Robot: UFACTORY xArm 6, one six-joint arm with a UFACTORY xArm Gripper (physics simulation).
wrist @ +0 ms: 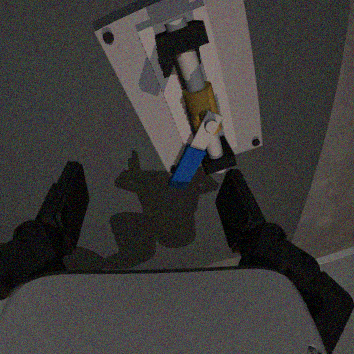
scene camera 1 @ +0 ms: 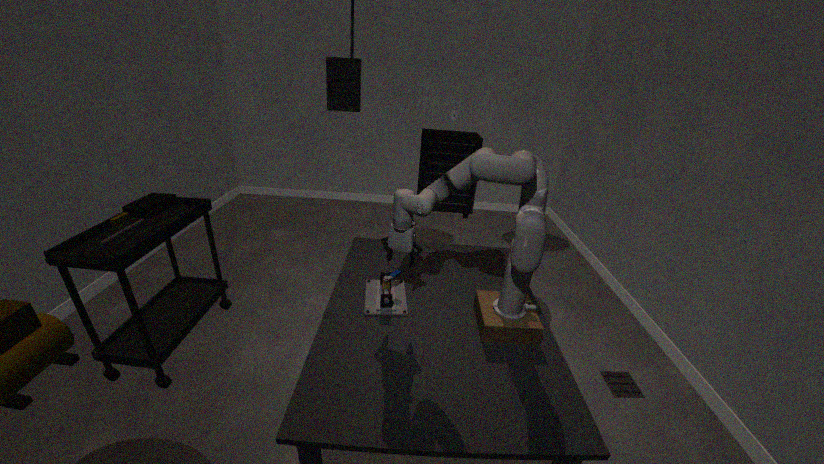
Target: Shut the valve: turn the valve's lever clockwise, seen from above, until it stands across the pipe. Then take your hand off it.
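The valve (scene camera 1: 386,284) (wrist: 201,102) has a yellow body on a pipe held by black supports. It is mounted on a pale plate (scene camera 1: 371,299) (wrist: 240,90). Its lever, with a blue handle (scene camera 1: 394,273) (wrist: 188,166), stands slantwise to the pipe, neither along it nor squarely across it. My gripper (scene camera 1: 400,261) (wrist: 155,182) is open and empty. In the scene view it hangs above the table, beyond the valve. In the wrist view the blue handle's end shows between the fingertips, nearer the right one, with no contact visible.
The plate lies on the dark table (scene camera 1: 345,374), near its left edge. The arm's base stands on a wooden block (scene camera 1: 510,331) to the right. A dark cart (scene camera 1: 129,265) stands left of the table, with a yellow machine (scene camera 1: 43,340) at far left. Arm shadows cross the table.
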